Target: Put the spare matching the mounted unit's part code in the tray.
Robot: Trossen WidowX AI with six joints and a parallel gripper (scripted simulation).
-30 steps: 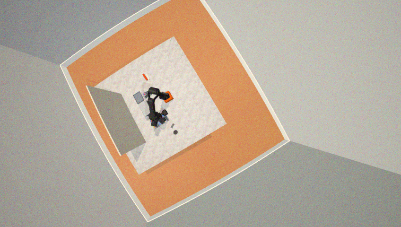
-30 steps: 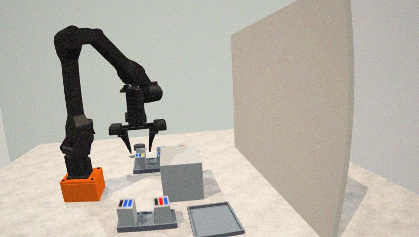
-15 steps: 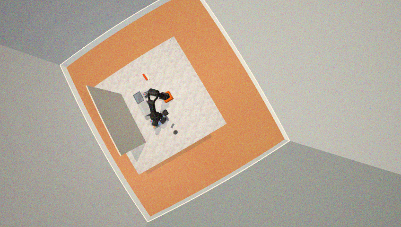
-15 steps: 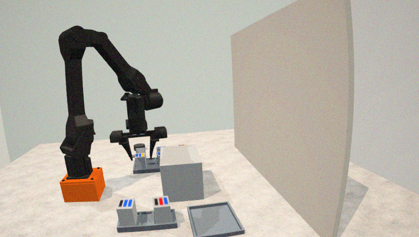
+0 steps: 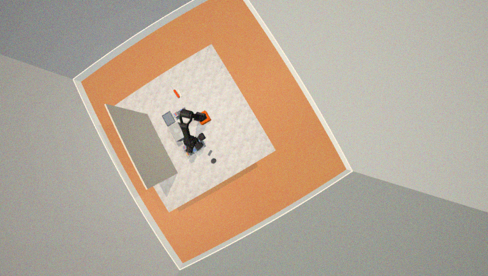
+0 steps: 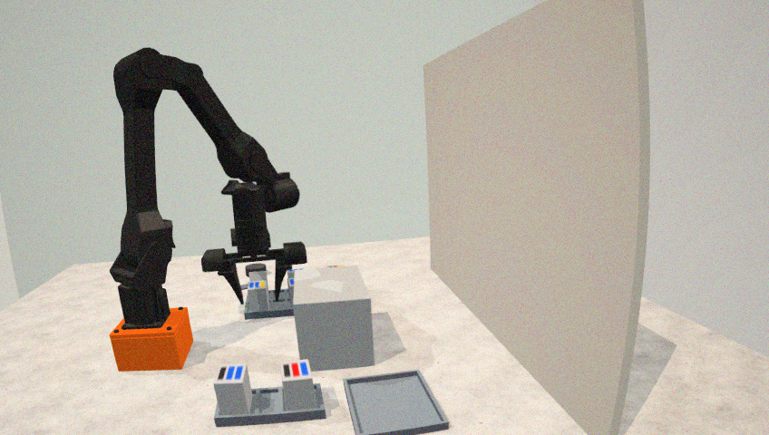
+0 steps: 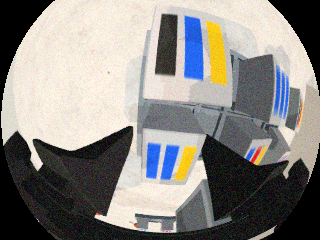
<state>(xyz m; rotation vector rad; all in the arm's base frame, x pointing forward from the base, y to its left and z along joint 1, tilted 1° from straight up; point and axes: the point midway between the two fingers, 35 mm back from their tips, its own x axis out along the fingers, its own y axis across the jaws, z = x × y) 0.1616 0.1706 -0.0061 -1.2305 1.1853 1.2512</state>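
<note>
My gripper tip is 360 mm to the left of the grey tray, 170 mm short of it and 10 mm above it. Round my gripper tip: black puck 250 mm to the left, 30 mm behind, 10 mm below; mounted unit 160 mm to the right, 120 mm ahead, 30 mm above; rack 70 mm ahead, 30 mm to the left, 10 mm below.
</note>
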